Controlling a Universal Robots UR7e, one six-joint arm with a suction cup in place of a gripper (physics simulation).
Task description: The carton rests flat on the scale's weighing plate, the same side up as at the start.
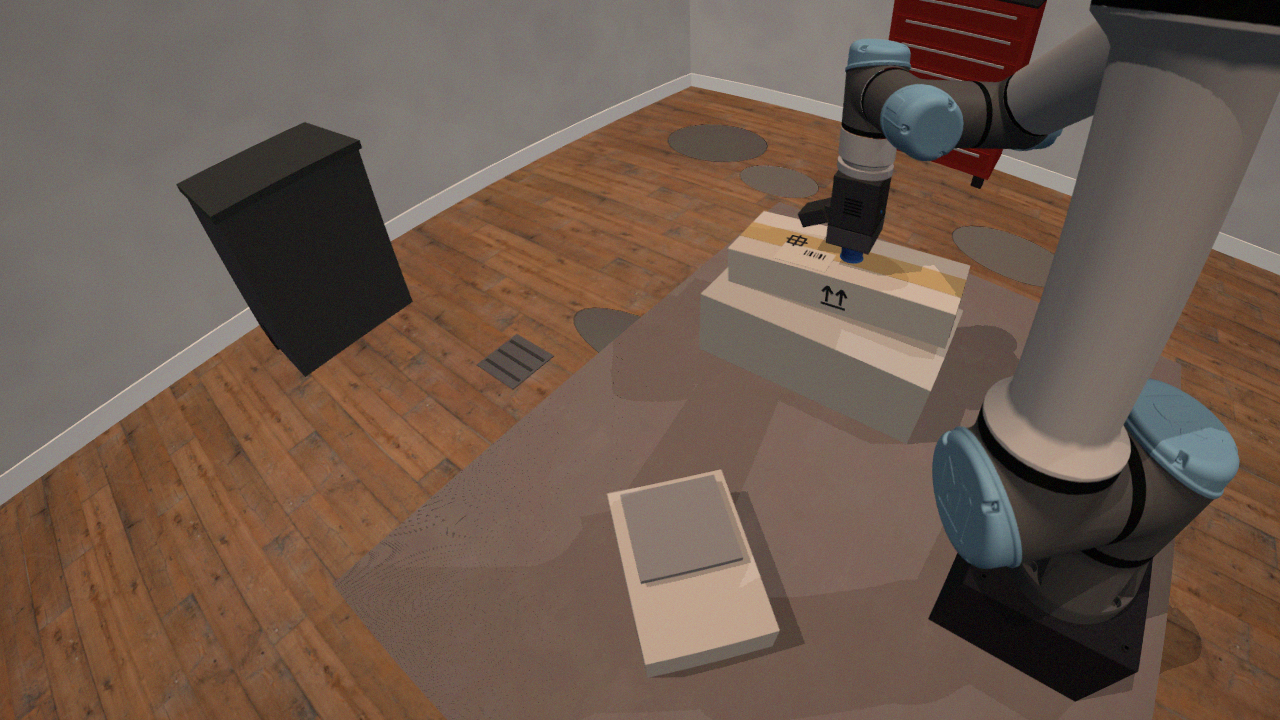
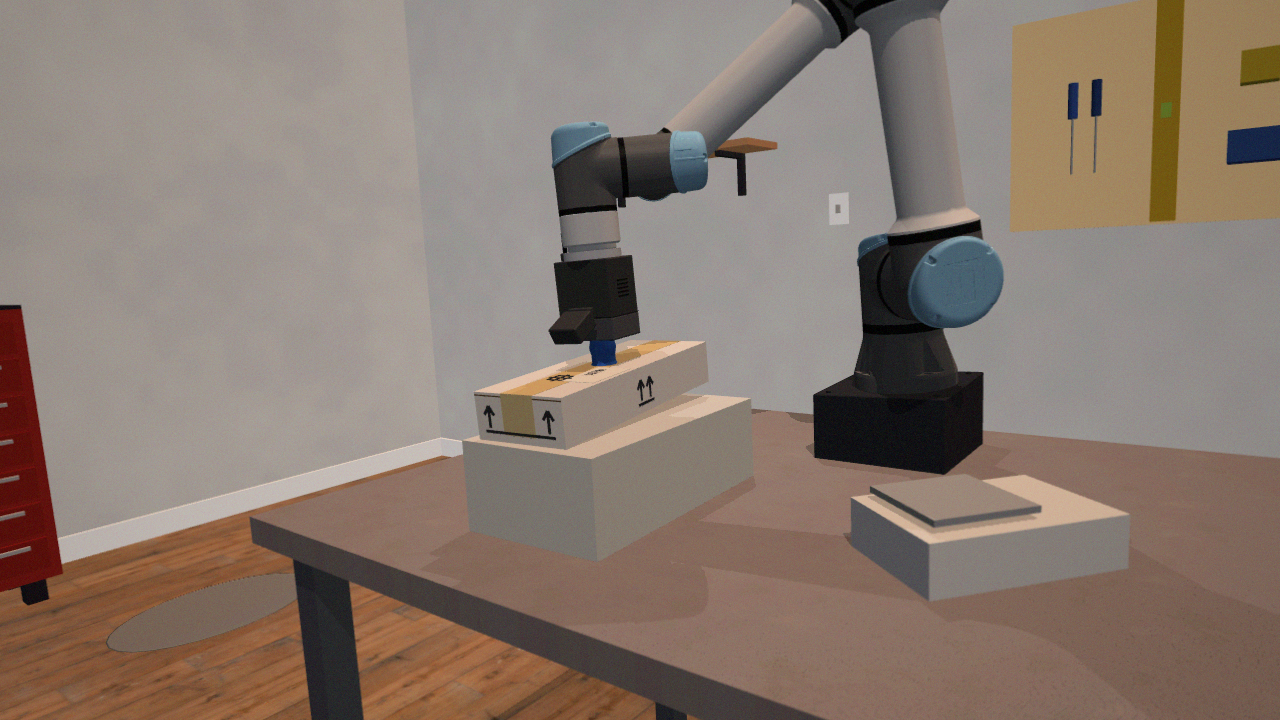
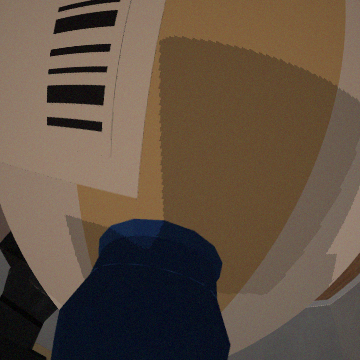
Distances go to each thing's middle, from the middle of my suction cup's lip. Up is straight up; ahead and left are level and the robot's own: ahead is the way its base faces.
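Labels:
Carton [image 1: 909, 292]: my suction cup 40 mm above it. From my suction cup: scale [image 2: 945, 537], 460 mm to the left, 160 mm below; pale block [image 1: 880, 378], 20 mm to the left, 140 mm below.

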